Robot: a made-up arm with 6 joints.
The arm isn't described. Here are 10 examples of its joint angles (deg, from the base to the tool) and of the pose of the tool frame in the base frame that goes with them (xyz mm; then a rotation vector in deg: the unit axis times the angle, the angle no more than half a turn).
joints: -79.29 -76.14 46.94 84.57 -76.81 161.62
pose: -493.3 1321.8 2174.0 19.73 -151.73 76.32
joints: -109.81 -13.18 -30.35 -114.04 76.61 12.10
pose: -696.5 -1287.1 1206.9 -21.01 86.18 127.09
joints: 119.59 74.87 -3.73 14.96 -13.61 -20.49
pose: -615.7 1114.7 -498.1 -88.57 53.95 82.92
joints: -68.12 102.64 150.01 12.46 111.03 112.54
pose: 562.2 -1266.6 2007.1 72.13 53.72 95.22
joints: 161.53 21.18 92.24 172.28 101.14 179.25
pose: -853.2 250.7 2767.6 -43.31 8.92 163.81
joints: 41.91 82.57 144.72 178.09 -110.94 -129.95
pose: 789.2 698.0 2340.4 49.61 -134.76 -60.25
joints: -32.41 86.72 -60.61 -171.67 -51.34 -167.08
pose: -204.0 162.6 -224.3 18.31 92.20 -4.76
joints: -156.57 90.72 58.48 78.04 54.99 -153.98
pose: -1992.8 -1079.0 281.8 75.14 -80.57 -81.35
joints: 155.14 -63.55 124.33 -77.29 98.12 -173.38
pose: 1652.2 -503.1 753.9 71.03 66.04 48.11
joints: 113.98 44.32 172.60 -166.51 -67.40 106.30
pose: 202.2 -585.3 2272.9 -84.08 81.66 -35.70
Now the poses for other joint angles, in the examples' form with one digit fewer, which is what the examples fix.
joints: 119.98 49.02 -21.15 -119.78 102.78 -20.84
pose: -420 1146 99 37.9 -3.1 -1.2
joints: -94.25 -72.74 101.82 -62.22 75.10 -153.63
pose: -68 1929 923 -16.7 68.7 130.7
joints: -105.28 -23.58 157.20 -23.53 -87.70 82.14
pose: 485 1403 1505 147.4 -9.4 96.3
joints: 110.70 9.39 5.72 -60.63 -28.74 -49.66
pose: -768 1741 1584 35.5 121.7 67.7
